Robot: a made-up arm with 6 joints.
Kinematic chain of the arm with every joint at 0, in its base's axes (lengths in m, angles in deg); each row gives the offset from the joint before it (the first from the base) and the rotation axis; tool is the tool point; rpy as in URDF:
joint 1: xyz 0 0 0.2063 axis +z
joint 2: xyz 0 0 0 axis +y
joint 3: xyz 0.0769 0 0.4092 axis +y
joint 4: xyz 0.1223 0 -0.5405 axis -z
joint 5: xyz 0 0 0 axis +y
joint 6: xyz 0.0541 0 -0.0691 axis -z
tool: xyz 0 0 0 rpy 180 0 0
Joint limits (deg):
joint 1: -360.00..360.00
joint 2: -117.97..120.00
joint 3: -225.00..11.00
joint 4: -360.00..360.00
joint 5: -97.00..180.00
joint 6: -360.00..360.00
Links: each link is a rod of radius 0.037 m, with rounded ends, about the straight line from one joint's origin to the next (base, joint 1, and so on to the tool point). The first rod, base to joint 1, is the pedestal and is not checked.
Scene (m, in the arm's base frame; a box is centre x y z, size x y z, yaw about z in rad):
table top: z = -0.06
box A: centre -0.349 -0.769 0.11 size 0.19 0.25 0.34 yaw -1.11
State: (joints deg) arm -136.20 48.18 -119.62 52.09 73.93 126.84
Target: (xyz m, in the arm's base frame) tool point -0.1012 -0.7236 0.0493
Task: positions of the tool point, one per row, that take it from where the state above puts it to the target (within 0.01 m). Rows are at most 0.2 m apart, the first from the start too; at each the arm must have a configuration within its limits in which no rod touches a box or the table.
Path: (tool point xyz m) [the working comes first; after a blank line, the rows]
Joints at the target: -101.91 37.63 -74.06 49.02 87.44 126.84
Straight joint move there: touches box A.

1: -0.5659 -0.7190 0.4269
2: -0.4554 -0.7135 0.5261
3: -0.3442 -0.6820 0.6080
4: -0.2395 -0.6276 0.6699
5: -0.1467 -0.5553 0.7109
6: -0.1289 -0.6531 0.5906
7: -0.0941 -0.7252 0.4538
8: -0.0471 -0.7668 0.3062
9: 0.0064 -0.7751 0.1538
10: 0.0600 -0.7491 0.0029
11: -0.1012 -0.7236 0.0493

